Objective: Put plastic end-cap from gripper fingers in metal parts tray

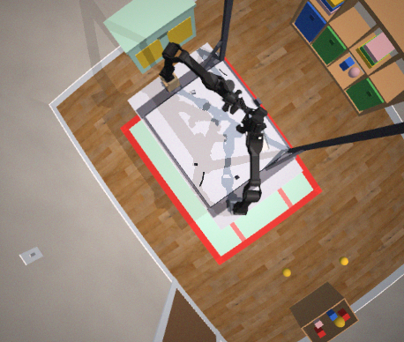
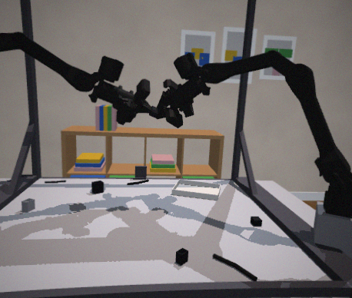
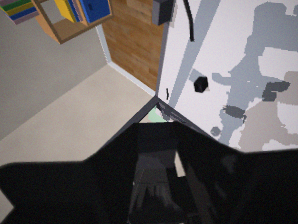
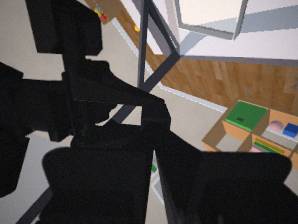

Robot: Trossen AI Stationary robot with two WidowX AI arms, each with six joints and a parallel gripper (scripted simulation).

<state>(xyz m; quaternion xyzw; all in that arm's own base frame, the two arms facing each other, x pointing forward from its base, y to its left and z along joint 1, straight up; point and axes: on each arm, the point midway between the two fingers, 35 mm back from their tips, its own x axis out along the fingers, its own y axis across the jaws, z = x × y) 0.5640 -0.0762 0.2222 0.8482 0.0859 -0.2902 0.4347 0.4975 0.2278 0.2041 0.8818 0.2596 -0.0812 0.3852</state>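
The black end-cap lies 2 cm behind my right hand, 3 cm to the left of it and 1 cm below it.
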